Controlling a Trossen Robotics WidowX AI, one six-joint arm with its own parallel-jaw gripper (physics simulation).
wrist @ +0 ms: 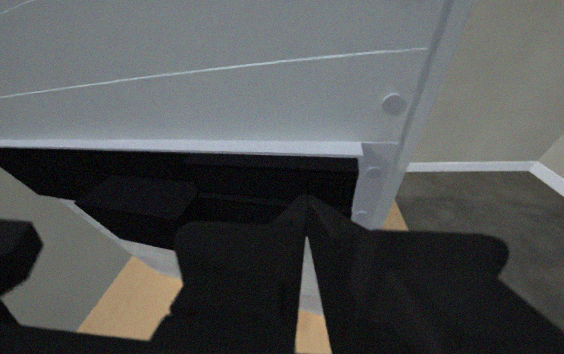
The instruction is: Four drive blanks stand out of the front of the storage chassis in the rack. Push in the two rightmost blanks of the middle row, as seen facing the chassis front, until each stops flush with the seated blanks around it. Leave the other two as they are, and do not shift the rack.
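Places are measured from the arm's base along level axes (x back, y left, z down), in centimetres.
Pixels of known places: gripper, fingertip midpoint: (305,201).
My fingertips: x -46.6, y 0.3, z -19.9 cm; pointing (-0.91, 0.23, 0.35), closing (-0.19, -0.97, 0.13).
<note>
Ahead of a thing's pixels: the offset from my fingertips to its top centre. "spot": to the spot under its first point. Level surfaces: height alone.
The rack (225,112) fills the upper wrist view as a pale grey body with round screw heads at its right edge. The dark chassis front {spot: dx -0.1, dy +1.4, dz -1.9 cm} (280,176) lies below its bottom lip. One black blank {dx -3.4, dy +13.7, dz +0.3 cm} (140,192) stands out left of centre, with its top and front faces showing. To its right the dark front looks set back, with no box clearly standing out; whether it is exactly flush is too dark to tell. My gripper (305,201) is shut and empty, its tips over the lower right part of the dark front. Contact is unclear, and the fingers hide what lies below.
A grey upright surface (65,250) stands at the lower left. A tan surface {dz +42.0 cm} (127,295) shows below the chassis. A dark floor (480,215) and a beige wall (500,85) with a white skirting lie to the right. A black part (17,250) juts in at the left edge.
</note>
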